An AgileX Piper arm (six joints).
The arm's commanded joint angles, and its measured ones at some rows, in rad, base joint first. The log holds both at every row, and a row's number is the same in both.
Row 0, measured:
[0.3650 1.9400 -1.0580 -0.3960 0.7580 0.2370]
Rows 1 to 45, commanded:
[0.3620 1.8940 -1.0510 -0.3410 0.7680 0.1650]
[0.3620 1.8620 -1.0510 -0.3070 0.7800 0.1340]
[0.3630 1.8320 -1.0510 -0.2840 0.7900 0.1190]
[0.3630 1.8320 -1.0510 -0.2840 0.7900 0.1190]
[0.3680 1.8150 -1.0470 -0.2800 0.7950 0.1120]
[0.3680 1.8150 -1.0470 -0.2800 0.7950 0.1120]
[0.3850 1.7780 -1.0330 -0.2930 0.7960 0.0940]
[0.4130 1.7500 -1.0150 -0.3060 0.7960 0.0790]
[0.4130 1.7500 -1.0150 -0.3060 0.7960 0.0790]
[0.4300 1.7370 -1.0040 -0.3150 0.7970 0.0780]
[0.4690 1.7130 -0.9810 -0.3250 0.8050 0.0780]
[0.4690 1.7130 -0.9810 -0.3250 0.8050 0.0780]
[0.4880 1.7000 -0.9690 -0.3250 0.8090 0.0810]
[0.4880 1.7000 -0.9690 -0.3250 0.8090 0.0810]
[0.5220 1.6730 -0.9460 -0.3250 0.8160 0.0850]
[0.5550 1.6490 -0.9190 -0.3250 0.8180 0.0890]
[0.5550 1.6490 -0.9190 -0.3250 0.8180 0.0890]
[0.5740 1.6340 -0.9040 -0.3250 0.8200 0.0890]
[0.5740 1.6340 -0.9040 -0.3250 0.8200 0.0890]
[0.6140 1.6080 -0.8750 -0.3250 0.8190 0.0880]
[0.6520 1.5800 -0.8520 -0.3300 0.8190 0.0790]
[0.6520 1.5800 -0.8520 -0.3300 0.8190 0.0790]
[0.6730 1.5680 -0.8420 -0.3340 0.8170 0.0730]
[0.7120 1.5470 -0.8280 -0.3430 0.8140 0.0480]
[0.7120 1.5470 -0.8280 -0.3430 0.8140 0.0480]
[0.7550 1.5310 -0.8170 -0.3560 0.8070 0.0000]
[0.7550 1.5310 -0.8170 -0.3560 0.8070 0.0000]
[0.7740 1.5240 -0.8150 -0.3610 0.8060 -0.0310]
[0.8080 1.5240 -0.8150 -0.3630 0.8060 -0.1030]
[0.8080 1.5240 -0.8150 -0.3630 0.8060 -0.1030]
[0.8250 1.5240 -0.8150 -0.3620 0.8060 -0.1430]
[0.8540 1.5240 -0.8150 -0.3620 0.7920 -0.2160]
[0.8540 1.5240 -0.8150 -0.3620 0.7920 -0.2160]
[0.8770 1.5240 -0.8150 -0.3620 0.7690 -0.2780]
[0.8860 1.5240 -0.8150 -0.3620 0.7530 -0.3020]
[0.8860 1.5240 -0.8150 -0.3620 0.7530 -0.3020]
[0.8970 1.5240 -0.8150 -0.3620 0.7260 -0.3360]
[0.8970 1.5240 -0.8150 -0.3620 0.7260 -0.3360]
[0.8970 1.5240 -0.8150 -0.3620 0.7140 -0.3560]
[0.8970 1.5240 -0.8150 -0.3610 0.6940 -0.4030]
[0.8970 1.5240 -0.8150 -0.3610 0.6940 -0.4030]
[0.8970 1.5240 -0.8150 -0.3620 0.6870 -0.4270]
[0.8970 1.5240 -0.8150 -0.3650 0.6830 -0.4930]
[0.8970 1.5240 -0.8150 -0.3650 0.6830 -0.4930]
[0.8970 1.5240 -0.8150 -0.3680 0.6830 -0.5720]
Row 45, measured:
[0.8940 1.5350 -0.8140 -0.3220 0.7080 -0.4650]
